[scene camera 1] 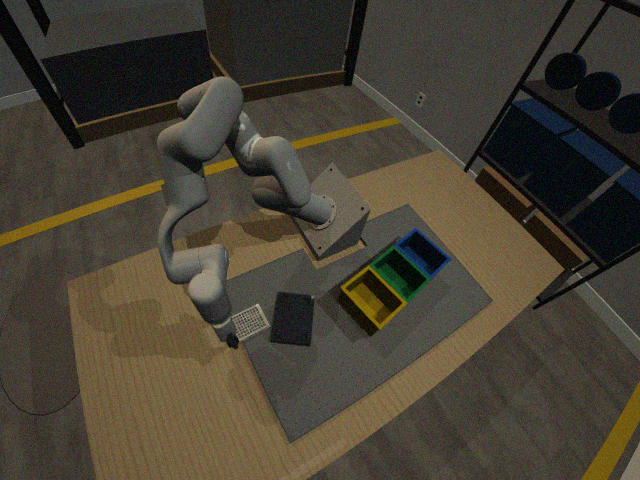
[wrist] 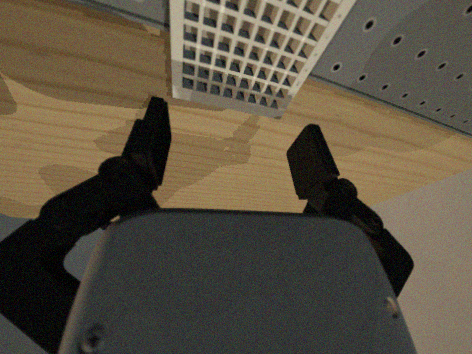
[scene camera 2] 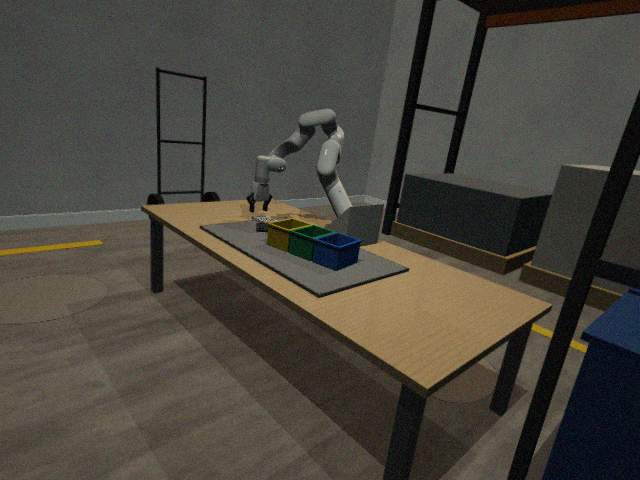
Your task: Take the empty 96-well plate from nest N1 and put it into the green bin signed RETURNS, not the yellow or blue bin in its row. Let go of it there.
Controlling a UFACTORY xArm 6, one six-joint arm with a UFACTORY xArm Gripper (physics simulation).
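Seen in the pictures: gripper, between the fingertips: [wrist: 237, 129] [scene camera 2: 258, 211]; arm's base, origin of its link: [scene camera 1: 321, 212] [scene camera 2: 348, 220].
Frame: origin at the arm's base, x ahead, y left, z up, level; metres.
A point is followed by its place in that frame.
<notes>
The white 96-well plate [scene camera 1: 251, 321] @(x 0.196, y -0.392, z -0.077 m) [scene camera 2: 264, 220] @(x 0.218, y -0.383, z -0.077 m) [wrist: 245, 55] @(x 0.191, y -0.436, z -0.077 m) lies at the grey board's edge, its open grid facing up; the nest under it and its label cannot be made out. My gripper [scene camera 1: 233, 341] @(x 0.192, y -0.468, z -0.052 m) [scene camera 2: 258, 209] @(x 0.192, y -0.468, z -0.052 m) [wrist: 237, 129] @(x 0.192, y -0.468, z -0.052 m) is open and empty. It hangs above and beside the plate's outer end; in the wrist view the plate lies mostly beyond the fingertips. The green bin [scene camera 1: 399, 272] @(x 0.321, y 0.127, z -0.072 m) [scene camera 2: 301, 244] @(x 0.418, y 0.087, z -0.034 m) stands between the yellow bin [scene camera 1: 374, 298] @(x 0.344, y -0.010, z -0.085 m) [scene camera 2: 278, 239] @(x 0.431, y -0.039, z -0.048 m) and the blue bin [scene camera 1: 423, 254] @(x 0.319, y 0.256, z -0.061 m) [scene camera 2: 337, 253] @(x 0.401, y 0.265, z -0.018 m). No bin sign is readable.
A flat black tray-like block [scene camera 1: 292, 318] @(x 0.254, y -0.280, z -0.079 m) lies between the plate and the bins. The grey perforated board [scene camera 1: 330, 387] @(x 0.486, y -0.298, z -0.091 m) [scene camera 2: 315, 281] @(x 0.544, y 0.294, z -0.090 m) carries the bins. My arm's base block [scene camera 1: 338, 191] @(x -0.008, y 0.070, z 0.068 m) [scene camera 2: 369, 219] @(x -0.021, y 0.108, z 0.031 m) stands behind them on the wooden table [scene camera 1: 155, 408] @(x 0.272, y -0.742, z -0.104 m) [scene camera 2: 439, 330] @(x 0.458, y 0.737, z -0.104 m).
</notes>
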